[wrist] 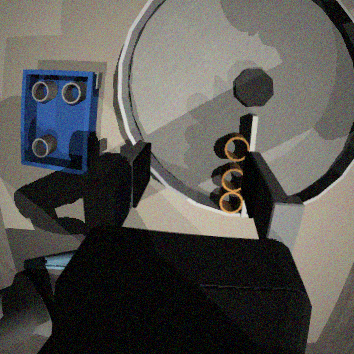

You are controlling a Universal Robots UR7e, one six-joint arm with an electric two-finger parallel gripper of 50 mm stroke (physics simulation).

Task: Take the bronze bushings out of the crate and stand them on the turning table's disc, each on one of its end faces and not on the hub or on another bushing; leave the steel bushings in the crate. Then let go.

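Places are measured from the arm's base along level axes (x right, y ahead, z up), in metres.
Pixels of known places: gripper, fingertip midpoint: (196,165).
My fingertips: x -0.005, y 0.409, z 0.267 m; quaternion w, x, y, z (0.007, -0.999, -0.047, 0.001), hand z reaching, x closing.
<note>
Ahead of a thing's pixels: the offset from my fingertips to its top centre. "*": to the spot under its first point.
Three bronze bushings (226,148) {dx +0.069, dy -0.099, dz -0.282 m} (223,180) {dx +0.073, dy -0.138, dz -0.282 m} (221,202) stand upright in a row on the turning table's disc {dx +0.076, dy +0.048, dz -0.312 m} (175,65), between its hub and the near rim. The two nearer ones look very close together; whether they touch is unclear. The right finger partly overlaps the view of the farthest one. Three steel bushings {dx -0.299, dy -0.010, dz -0.330 m} (52,91) {dx -0.232, dy -0.007, dz -0.330 m} (83,91) {dx -0.292, dy -0.119, dz -0.330 m} (52,142) stand in the blue crate {dx -0.263, dy -0.062, dz -0.323 m} (25,120) at the left, two at its far end and one at its near left; no bronze one shows there. My gripper (196,165) is open and empty, above the near part of the disc.
The dark hub {dx +0.076, dy +0.048, dz -0.312 m} (253,87) rises from the disc, beyond the bronze bushings. A thin upright plate with a white edge {* dx +0.086, dy -0.022, dz -0.285 m} (254,134) stands just right of the bushings, partly behind the right finger. The disc has a raised rim. A pale blue object (60,261) shows at the lower left.
</note>
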